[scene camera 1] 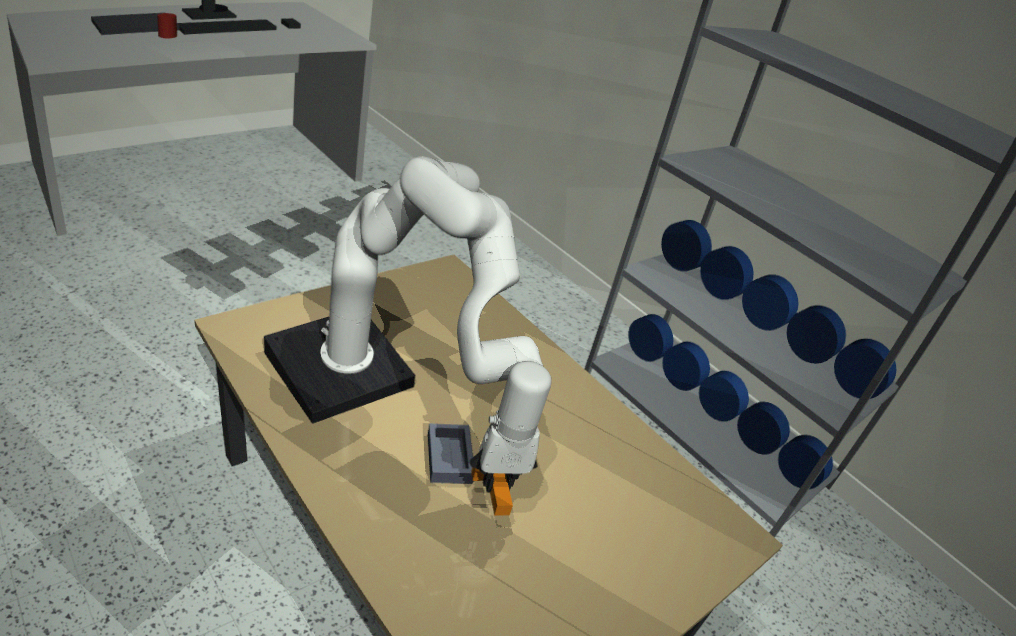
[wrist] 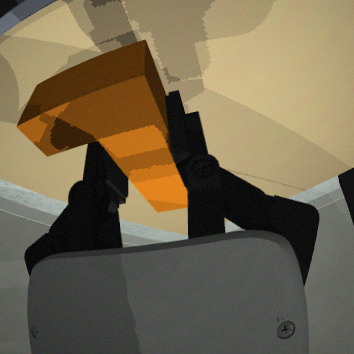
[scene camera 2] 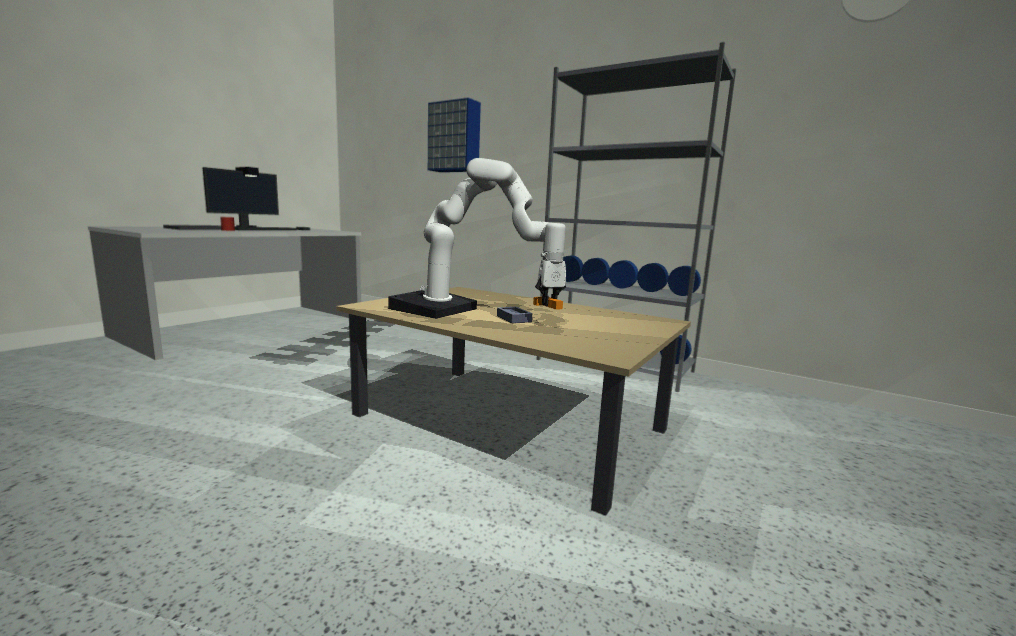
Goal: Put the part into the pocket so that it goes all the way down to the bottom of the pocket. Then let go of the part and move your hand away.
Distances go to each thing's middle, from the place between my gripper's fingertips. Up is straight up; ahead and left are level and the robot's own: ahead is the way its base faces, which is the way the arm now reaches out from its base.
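The pocket block (scene camera 1: 450,450) is 160 mm behind my hand, 40 mm to the left of it and 60 mm below it. I can also see the orange L-shaped part (scene camera 1: 502,504), and that's 10 mm above my hand and 10 mm to the right of it. Going by their middles, the orange L-shaped part is the nearest to my hand of the things named here.
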